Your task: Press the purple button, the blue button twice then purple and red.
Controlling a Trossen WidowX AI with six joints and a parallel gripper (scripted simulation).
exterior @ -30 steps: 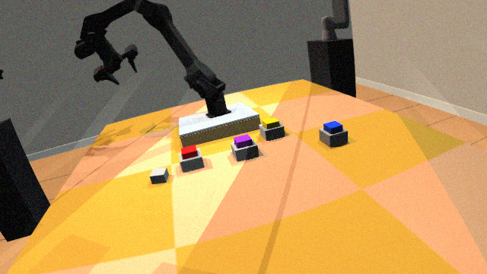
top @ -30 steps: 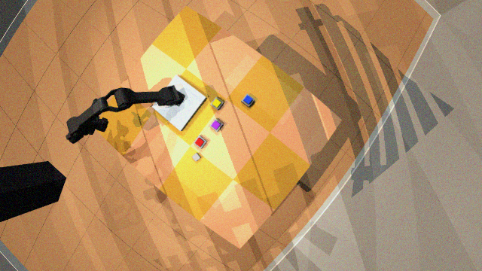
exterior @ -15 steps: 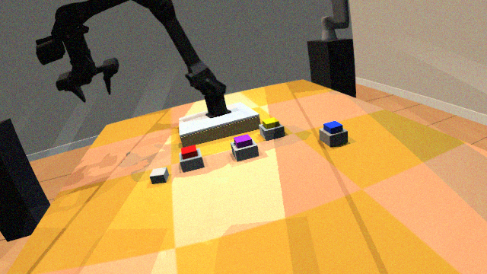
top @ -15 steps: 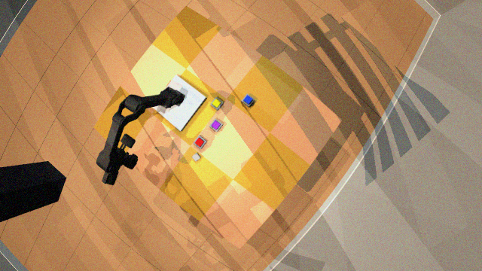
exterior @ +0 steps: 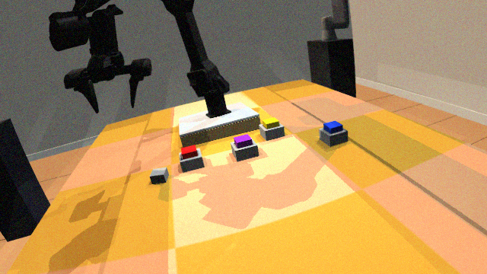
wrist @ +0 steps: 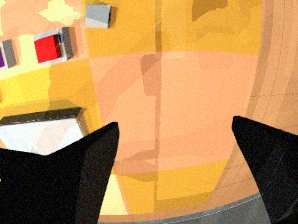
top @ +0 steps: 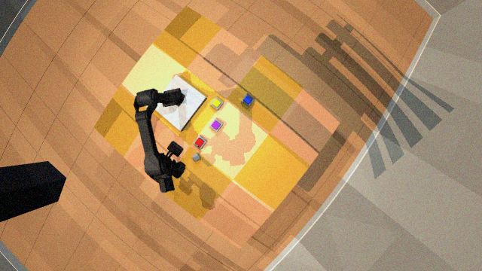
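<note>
My gripper tip is 10 cm short of the purple button, 25 cm to the right of it and 12 cm above it. Also, from my gripper tip: yellow button 4 cm ahead, 34 cm to the left, 12 cm below; small grey block 9 cm ahead, 6 cm to the left, 14 cm below; red button 7 cm ahead, 14 cm to the left, 12 cm below.
</note>
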